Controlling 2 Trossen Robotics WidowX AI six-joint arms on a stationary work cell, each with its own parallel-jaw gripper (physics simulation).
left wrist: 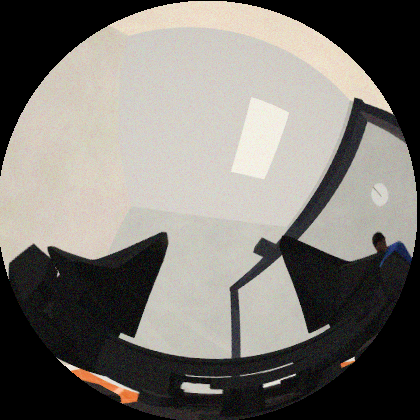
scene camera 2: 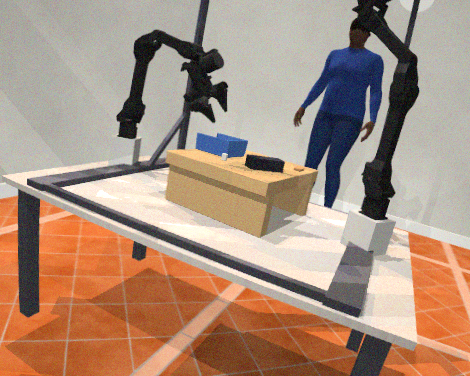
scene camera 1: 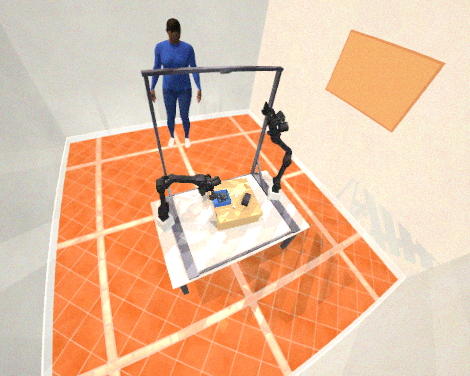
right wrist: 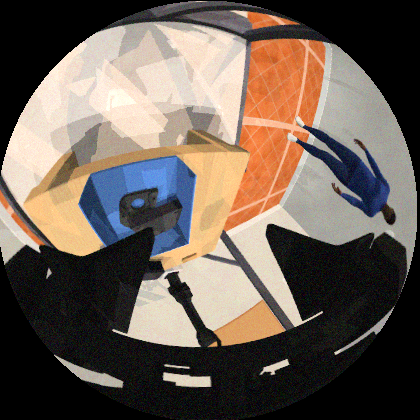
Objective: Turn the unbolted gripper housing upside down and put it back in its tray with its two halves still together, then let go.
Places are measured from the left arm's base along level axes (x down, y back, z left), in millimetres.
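Pixels of known places: left gripper, between the fingertips: (left wrist: pixel 226 240) (scene camera 1: pixel 269 104); right gripper, between the fingertips: (scene camera 2: pixel 220 117) (scene camera 1: pixel 213 188) (right wrist: pixel 210 231); left arm's base, origin of its link: (scene camera 2: pixel 372 215) (scene camera 1: pixel 275 189) (right wrist: pixel 170 274); right arm's base, origin of its link: (scene camera 2: pixel 126 136) (scene camera 1: pixel 163 217).
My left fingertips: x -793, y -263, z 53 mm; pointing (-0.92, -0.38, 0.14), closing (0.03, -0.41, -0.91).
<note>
Ahead of a thing's pixels: the offset from my left fingertips to its middle.
The dark gripper housing @[dx +715, dy -188, dz +187 mm] (scene camera 1: pixel 222 197) (right wrist: pixel 167 212) lies inside the blue tray @[dx +708, dy -205, dz +217 mm] (scene camera 1: pixel 220 204) (scene camera 2: pixel 212 145) (right wrist: pixel 95 192); the tray wall hides it in scene camera 2. A ring-like plate with a round opening and a thicker block beside it show in the right wrist view. Whether the halves sit flush is too small to tell. My right gripper (scene camera 2: pixel 220 115) (right wrist: pixel 210 231) is open and empty, above the tray and apart from the housing. My left gripper (left wrist: pixel 226 240) is open and empty, raised high at the right in scene camera 1, far from the tray.
The tray stands on a wooden stand (scene camera 1: pixel 239 220) (scene camera 2: pixel 215 205) (right wrist: pixel 215 170). A black block @[dx +719, dy -2, dz +174 mm] (scene camera 1: pixel 246 199) (scene camera 2: pixel 265 163) and a small white cylinder @[dx +727, dy -90, dz +267 mm] (scene camera 2: pixel 224 156) also stand on it. A dark upright frame rises from the white table. A person in blue (scene camera 1: pixel 176 65) (scene camera 2: pixel 345 85) stands behind.
</note>
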